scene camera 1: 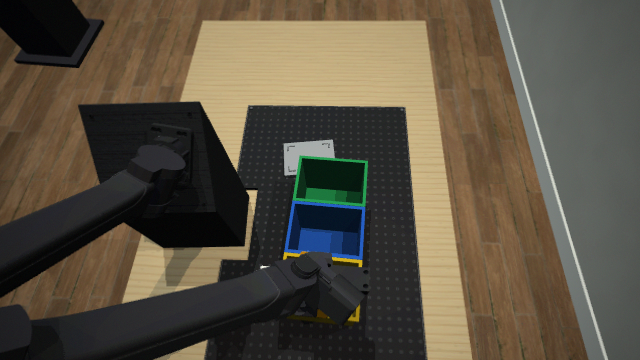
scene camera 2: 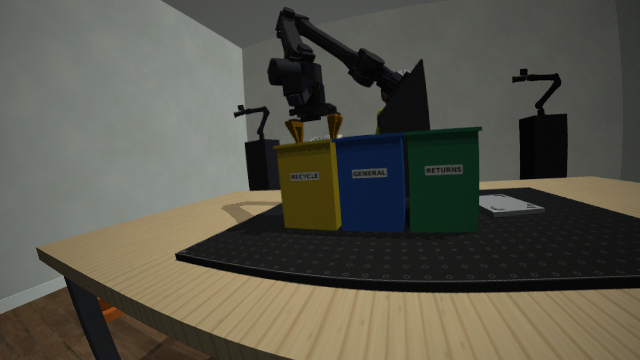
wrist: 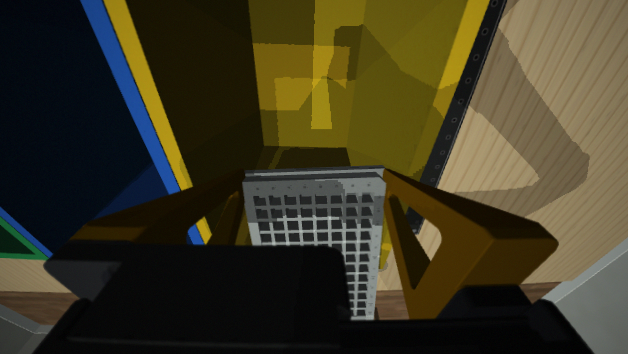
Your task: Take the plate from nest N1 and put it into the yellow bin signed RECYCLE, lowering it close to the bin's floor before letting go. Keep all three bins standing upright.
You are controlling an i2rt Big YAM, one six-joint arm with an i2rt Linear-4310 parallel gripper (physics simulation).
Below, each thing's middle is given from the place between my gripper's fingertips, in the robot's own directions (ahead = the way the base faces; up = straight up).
I see my gripper 10 mm short of the blue general bin point(scene camera 2: 370, 168), 140 mm to the right of it and 80 mm above it. Round my hand: green returns bin point(scene camera 2: 443, 165) 10 mm ahead, 270 mm to the left, 80 mm below; grey nest point(scene camera 2: 513, 207) 80 mm behind, 430 mm to the left, 160 mm below.
